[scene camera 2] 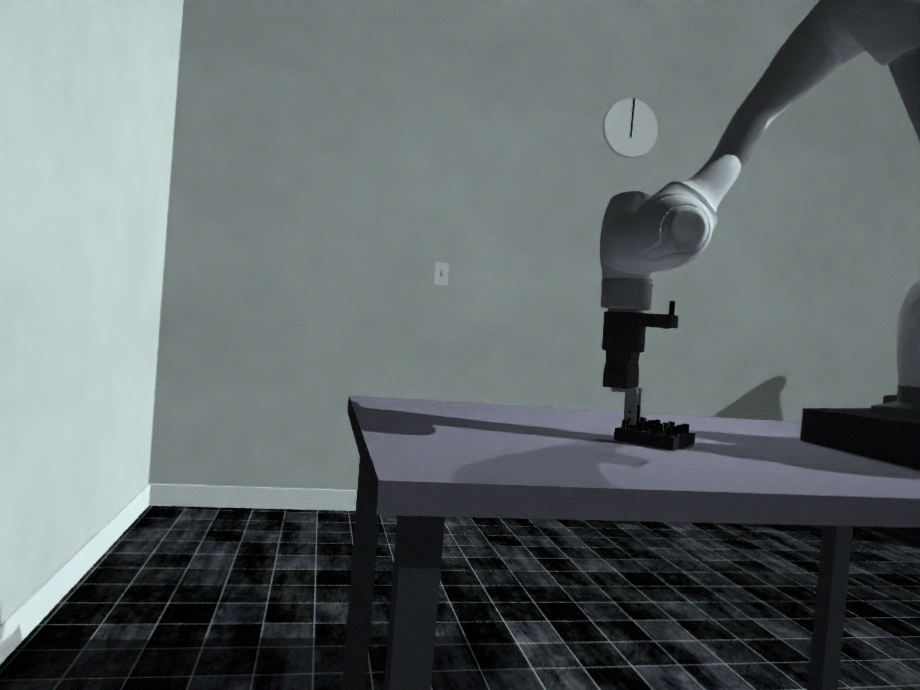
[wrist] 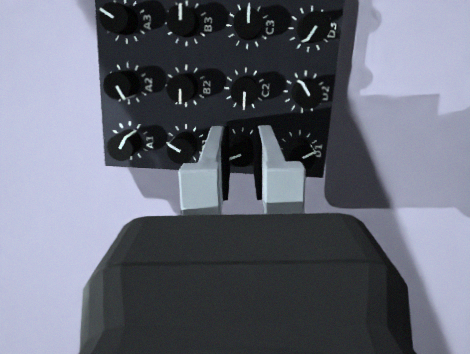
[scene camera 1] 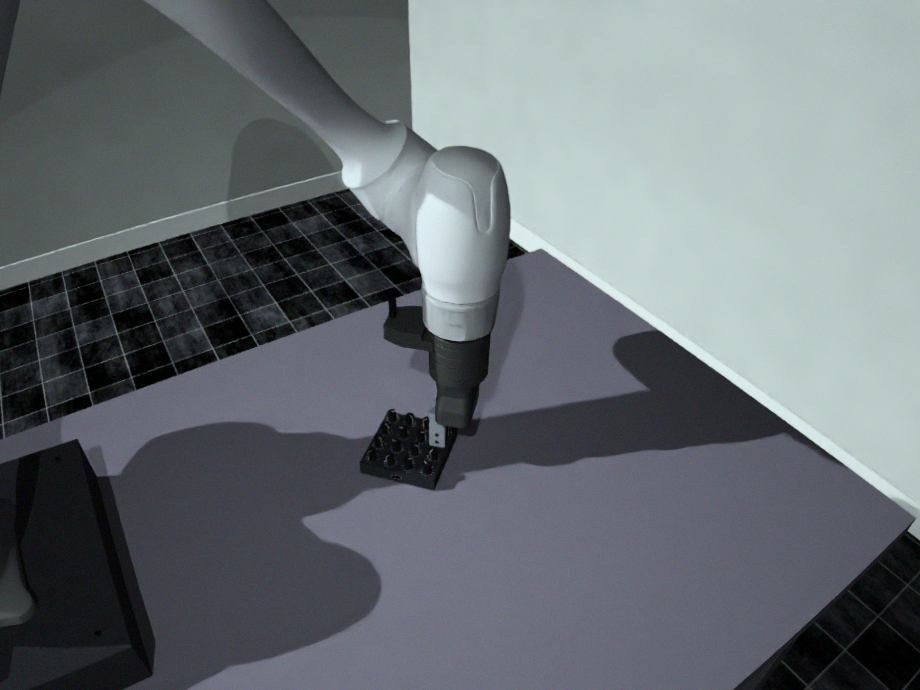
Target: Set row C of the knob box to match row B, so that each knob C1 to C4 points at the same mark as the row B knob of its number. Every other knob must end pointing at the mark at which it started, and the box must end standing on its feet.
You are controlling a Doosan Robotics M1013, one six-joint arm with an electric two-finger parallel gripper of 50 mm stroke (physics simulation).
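Places are measured from the arm's base along level axes (x ahead, y left, z up), in centimetres.
Pixels of known places: gripper, fingertip midpoint: (scene camera 2: 631, 423) (wrist: 241, 149) (scene camera 1: 439, 440).
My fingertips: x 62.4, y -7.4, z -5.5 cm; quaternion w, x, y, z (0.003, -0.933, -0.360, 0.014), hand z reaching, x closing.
Note:
Behind a point stands the place of what it marks.
The black knob box (scene camera 1: 380, 472) {x 53.3, y -6.6, z -7.1 cm} (scene camera 2: 648, 439) {x 62.5, y -1.0, z -7.2 cm} (wrist: 160, 114) {x 58.6, y -8.8, z -6.2 cm} stands on the table. My gripper (scene camera 1: 436, 445) {x 62.4, y -7.4, z -5.5 cm} (scene camera 2: 631, 424) {x 62.4, y -7.4, z -5.5 cm} (wrist: 241, 149) {x 62.4, y -7.4, z -5.5 cm} points down and is shut on knob C1 (wrist: 241, 152) {x 62.4, y -7.3, z -4.6 cm}, one finger on each side. In the wrist view, C1's white line points left and slightly down; its label is hidden. Knob B1 (wrist: 183, 150) {x 60.4, y -8.9, z -4.6 cm} points left and slightly up, its label partly behind the left finger. Knobs B2 (wrist: 181, 88) {x 58.7, y -6.9, z -4.6 cm} and C2 (wrist: 245, 90) {x 60.8, y -5.2, z -4.6 cm} both point down. Knobs B3 (wrist: 184, 21) {x 57.2, y -4.8, z -4.6 cm} and C3 (wrist: 248, 22) {x 59.1, y -3.2, z -4.6 cm} both point up. The fourth row is outside the wrist view.
Knob D1 (wrist: 304, 154) {x 64.5, y -5.6, z -4.6 cm} is close to the right finger. Knobs A1 (wrist: 123, 146) {x 58.3, y -10.6, z -4.6 cm}, A2 (wrist: 120, 86) {x 56.7, y -8.5, z -4.6 cm} and D2 (wrist: 306, 91) {x 62.7, y -3.6, z -4.6 cm} stand around. The robot's dark base block (scene camera 1: 66, 534) {x 14.1, y 0.6, z -0.8 cm} (scene camera 2: 854, 434) {x 17.8, y -2.9, z -4.8 cm} stands on the purple table (scene camera 1: 594, 549) {x 69.3, y -32.2, z -8.4 cm} (scene camera 2: 520, 467) {x 92.8, y 19.7, z -8.4 cm}. A pale wall (scene camera 1: 668, 148) runs along one side.

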